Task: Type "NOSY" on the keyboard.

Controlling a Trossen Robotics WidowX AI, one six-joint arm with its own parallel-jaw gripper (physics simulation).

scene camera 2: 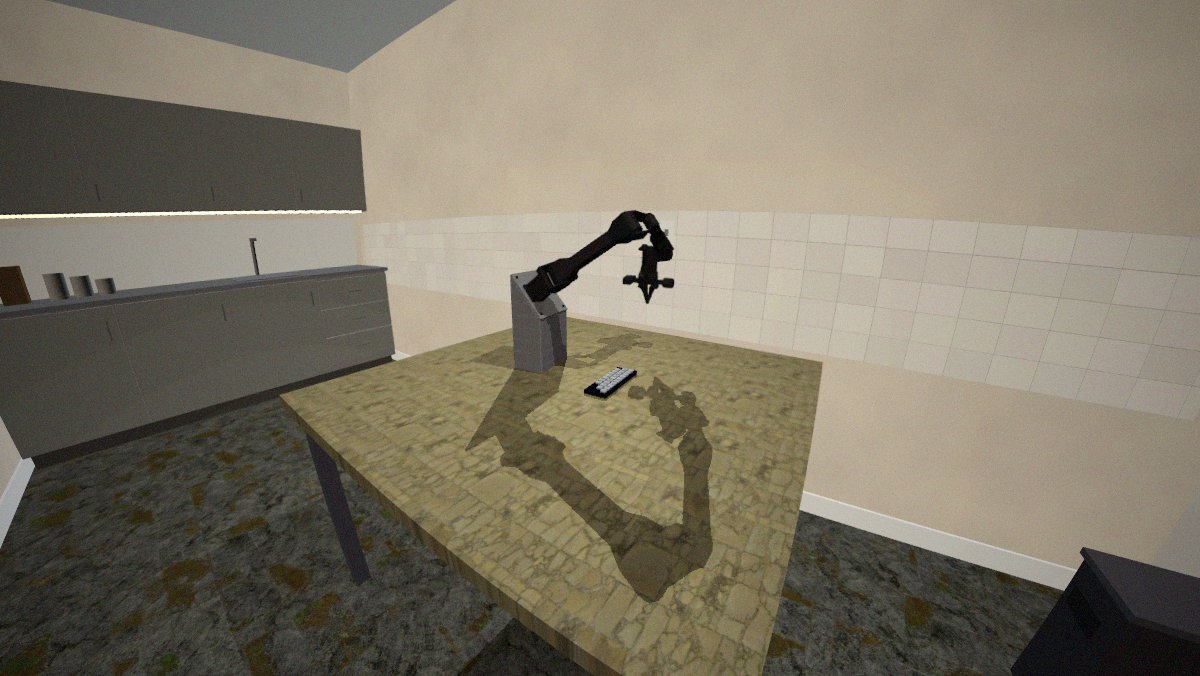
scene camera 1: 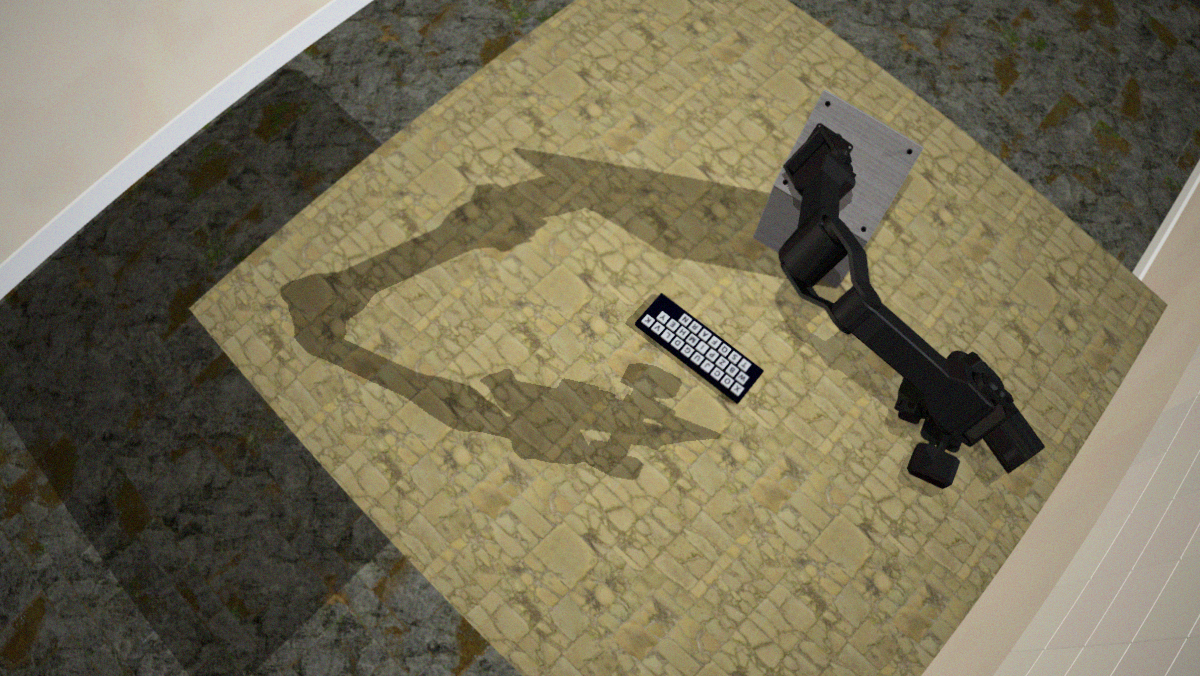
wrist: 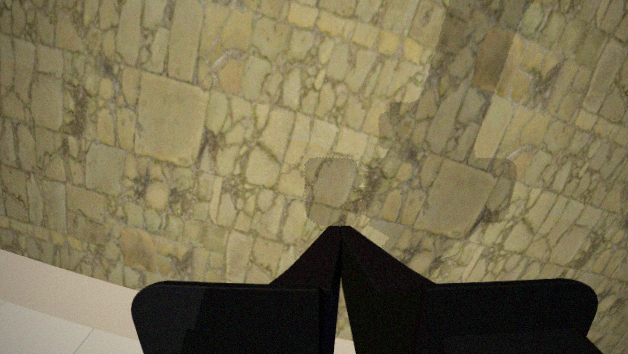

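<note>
The dark keyboard with white keys lies flat on the table. In scene camera 1 its letters appear upside down. There, the N key and Y key are near its upper-left end, the S key and O key near its lower-right end. My black gripper is shut and empty, fingertips together and pointing down. It hangs high above the table, off to the side of the keyboard towards the tiled wall. The keyboard does not show in the wrist view; the arm hides the fingertips in scene camera 1.
The stone-patterned table carries the arm's grey base. The arm casts large shadows on the table, some beside the keyboard. The tiled wall stands beyond the table edge. A counter stands at the left in scene camera 2.
</note>
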